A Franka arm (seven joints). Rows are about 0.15 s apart.
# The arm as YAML. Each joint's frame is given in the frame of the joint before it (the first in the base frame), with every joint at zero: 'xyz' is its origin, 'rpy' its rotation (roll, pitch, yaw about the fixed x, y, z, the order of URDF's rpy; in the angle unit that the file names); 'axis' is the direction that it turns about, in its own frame. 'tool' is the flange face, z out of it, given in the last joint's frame.
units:
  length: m
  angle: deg
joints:
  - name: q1
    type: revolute
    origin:
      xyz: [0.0, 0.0, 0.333]
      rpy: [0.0, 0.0, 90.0]
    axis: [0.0, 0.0, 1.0]
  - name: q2
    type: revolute
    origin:
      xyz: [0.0, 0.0, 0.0]
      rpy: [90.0, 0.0, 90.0]
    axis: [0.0, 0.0, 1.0]
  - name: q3
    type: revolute
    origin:
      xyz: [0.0, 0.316, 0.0]
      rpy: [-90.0, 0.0, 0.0]
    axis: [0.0, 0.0, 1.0]
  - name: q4
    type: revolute
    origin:
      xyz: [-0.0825, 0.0, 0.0]
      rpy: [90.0, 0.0, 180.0]
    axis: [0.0, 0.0, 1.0]
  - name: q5
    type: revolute
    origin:
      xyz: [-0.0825, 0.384, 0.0]
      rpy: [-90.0, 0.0, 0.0]
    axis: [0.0, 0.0, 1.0]
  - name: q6
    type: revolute
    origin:
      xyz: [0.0, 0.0, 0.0]
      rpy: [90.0, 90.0, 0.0]
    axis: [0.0, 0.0, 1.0]
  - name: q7
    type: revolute
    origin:
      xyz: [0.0, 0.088, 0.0]
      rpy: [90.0, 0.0, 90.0]
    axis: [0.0, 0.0, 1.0]
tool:
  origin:
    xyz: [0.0, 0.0, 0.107]
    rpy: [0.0, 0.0, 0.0]
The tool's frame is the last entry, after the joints.
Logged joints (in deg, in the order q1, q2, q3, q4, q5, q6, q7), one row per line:
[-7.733 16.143 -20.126 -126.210 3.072 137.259 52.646]
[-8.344 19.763 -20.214 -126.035 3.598 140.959 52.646]
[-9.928 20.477 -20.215 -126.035 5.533 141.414 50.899]
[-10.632 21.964 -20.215 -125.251 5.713 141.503 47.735]
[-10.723 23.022 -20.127 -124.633 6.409 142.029 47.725]
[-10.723 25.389 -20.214 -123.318 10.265 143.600 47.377]
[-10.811 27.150 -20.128 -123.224 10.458 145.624 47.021]
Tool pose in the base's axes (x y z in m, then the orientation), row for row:
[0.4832 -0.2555 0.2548 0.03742 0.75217 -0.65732 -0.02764]
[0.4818 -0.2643 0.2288 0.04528 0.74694 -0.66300 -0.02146]
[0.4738 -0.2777 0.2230 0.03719 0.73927 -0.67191 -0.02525]
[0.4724 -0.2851 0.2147 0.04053 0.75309 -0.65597 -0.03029]
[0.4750 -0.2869 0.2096 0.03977 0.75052 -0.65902 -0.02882]
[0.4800 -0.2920 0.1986 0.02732 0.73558 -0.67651 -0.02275]
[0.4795 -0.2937 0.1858 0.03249 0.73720 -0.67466 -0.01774]
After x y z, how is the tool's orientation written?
As a quaternion, w x y z.
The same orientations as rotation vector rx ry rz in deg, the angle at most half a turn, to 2 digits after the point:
[132.26 -115.58 -4.86]
[130.71 -116.02 -3.76]
[130.01 -118.16 -4.44]
[132.17 -115.12 -5.32]
[131.78 -115.71 -5.06]
[130.15 -119.70 -4.03]
[130.02 -118.99 -3.13]

